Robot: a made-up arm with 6 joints.
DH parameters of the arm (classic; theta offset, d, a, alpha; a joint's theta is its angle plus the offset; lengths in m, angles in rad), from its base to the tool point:
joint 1: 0 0.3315 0 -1.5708
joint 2: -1.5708 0 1.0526 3.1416
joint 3: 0 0 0 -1.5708
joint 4: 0 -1.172 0 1.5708
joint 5: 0 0.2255 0 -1.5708
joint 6: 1.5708 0 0 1.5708
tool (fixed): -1.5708 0 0 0
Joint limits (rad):
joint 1: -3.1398..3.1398
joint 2: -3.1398..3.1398
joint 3: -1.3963..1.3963
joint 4: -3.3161..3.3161
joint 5: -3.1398..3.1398
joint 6: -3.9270..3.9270
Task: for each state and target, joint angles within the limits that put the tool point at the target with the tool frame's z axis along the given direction. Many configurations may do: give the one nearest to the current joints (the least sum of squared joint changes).
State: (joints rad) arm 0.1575 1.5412 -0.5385 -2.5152 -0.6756 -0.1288
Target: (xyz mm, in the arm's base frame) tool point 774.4 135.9 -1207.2 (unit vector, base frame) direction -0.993 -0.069 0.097
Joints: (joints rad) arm -0.0996 1.9457 0.2493 -2.7970 -0.0271 -0.1763
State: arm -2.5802 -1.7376 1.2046 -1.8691 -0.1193 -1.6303
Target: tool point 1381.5 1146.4 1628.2 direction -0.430 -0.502 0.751
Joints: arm -2.3596 -1.1070 1.3963 -2.3605 0.1213 -0.8307
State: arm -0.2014 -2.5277 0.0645 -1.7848 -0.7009 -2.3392
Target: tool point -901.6 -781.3 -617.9 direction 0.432 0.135 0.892
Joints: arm 0.6234 -3.1378 0.0842 -1.0714 -1.0540 -2.1831
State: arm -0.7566 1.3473 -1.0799 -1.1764 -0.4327 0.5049
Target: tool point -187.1 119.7 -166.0 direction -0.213 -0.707 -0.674
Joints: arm -0.7219 1.9692 -0.9096 -1.4204 0.1561 0.6713
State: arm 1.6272 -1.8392 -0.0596 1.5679 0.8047 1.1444
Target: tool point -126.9 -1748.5 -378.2 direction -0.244 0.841 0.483
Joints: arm 1.5045 -2.5667 0.2389 1.6185 1.0757 0.7926
